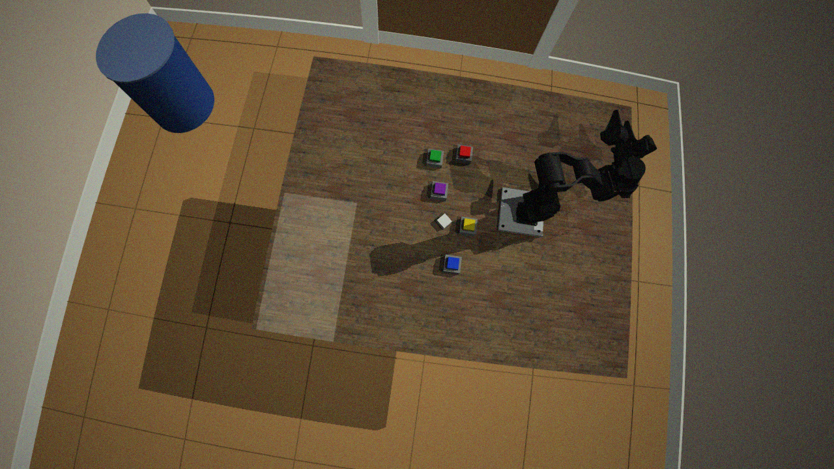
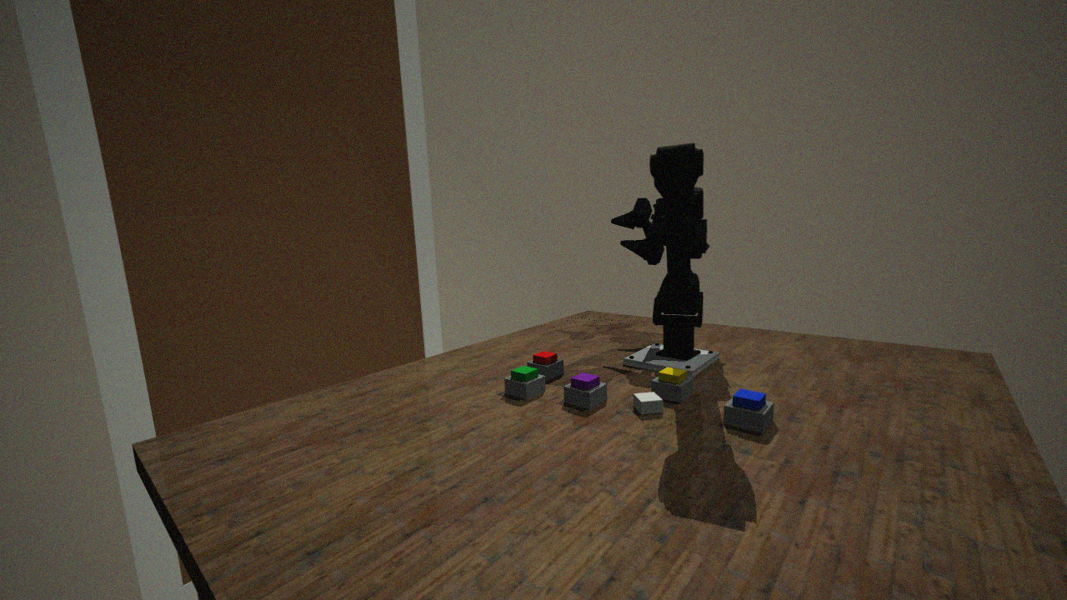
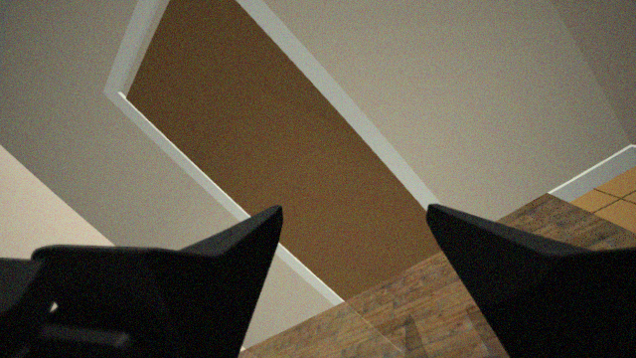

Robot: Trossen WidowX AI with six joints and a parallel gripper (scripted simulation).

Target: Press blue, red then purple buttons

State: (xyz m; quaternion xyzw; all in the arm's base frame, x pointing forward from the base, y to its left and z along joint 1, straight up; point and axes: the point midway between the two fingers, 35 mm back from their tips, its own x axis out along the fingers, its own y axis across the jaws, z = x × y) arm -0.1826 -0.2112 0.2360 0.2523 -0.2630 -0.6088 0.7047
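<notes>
My gripper tip is 38 cm short of the blue button, 43 cm to the right of it and 22 cm above it. Also, from my gripper tip: green button (48 cm ahead, 12 cm to the left, 22 cm below); yellow button (35 cm ahead, 31 cm to the left, 22 cm below); red button (39 cm ahead, 9 cm to the left, 22 cm below).
</notes>
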